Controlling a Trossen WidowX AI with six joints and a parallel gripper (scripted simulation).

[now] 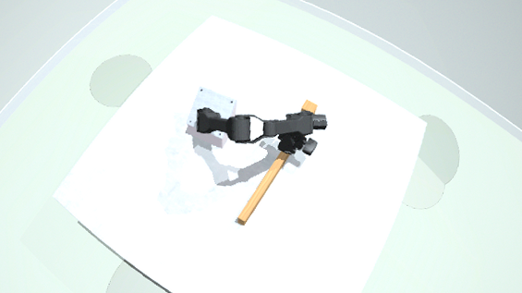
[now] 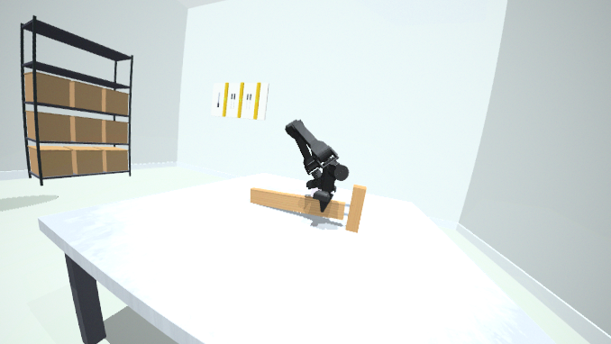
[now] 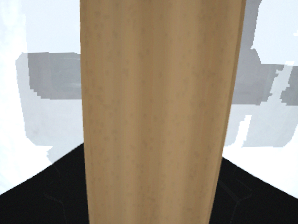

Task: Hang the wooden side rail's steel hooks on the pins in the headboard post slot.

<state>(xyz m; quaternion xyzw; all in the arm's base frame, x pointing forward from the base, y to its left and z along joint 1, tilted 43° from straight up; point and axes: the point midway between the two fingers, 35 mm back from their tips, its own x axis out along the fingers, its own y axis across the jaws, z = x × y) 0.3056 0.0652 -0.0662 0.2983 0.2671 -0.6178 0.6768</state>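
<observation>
The wooden headboard post is 13 cm to the left of my gripper tip and 4 cm above it.
</observation>
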